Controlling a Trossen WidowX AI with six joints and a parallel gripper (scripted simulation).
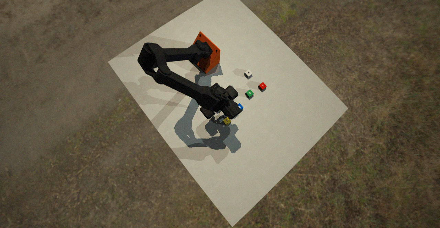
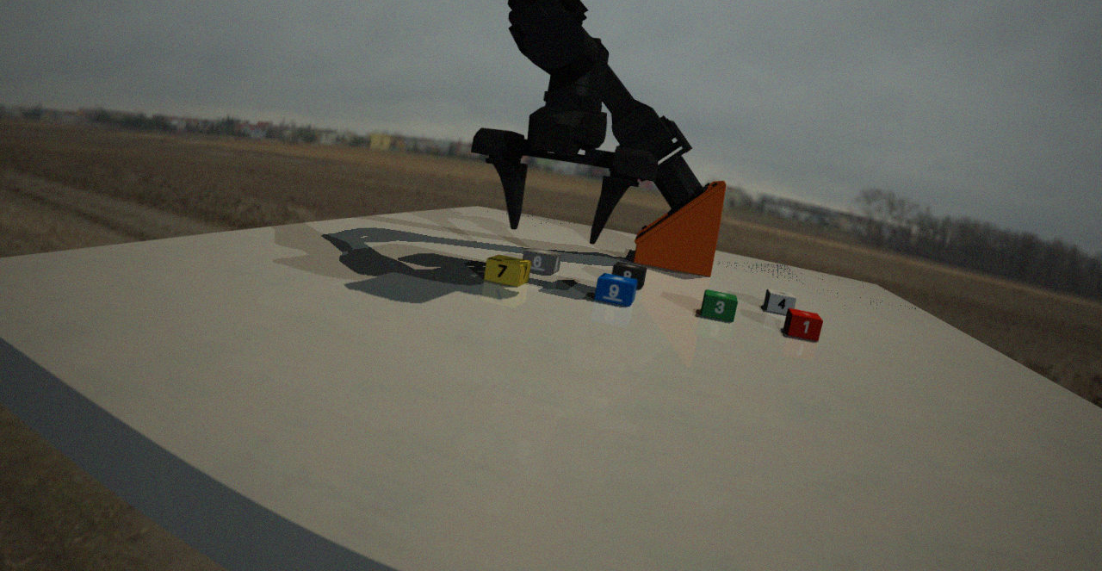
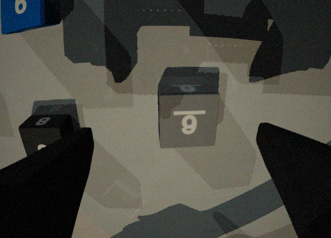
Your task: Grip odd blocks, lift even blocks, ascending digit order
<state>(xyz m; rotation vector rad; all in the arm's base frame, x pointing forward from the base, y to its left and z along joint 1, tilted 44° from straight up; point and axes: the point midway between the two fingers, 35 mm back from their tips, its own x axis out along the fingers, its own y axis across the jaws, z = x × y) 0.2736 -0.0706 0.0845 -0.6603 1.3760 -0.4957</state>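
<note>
The grey block 6 lies 30 mm below my gripper tip and 10 mm to the right of it. The rest, counted from my gripper tip: yellow block (90 mm ahead, 30 mm below, 10 mm to the right); then black block marked 8 (80 mm to the left, 30 mm below, 20 mm behind); then blue block 9 (90 mm to the left, 60 mm ahead, 30 mm below).
</note>
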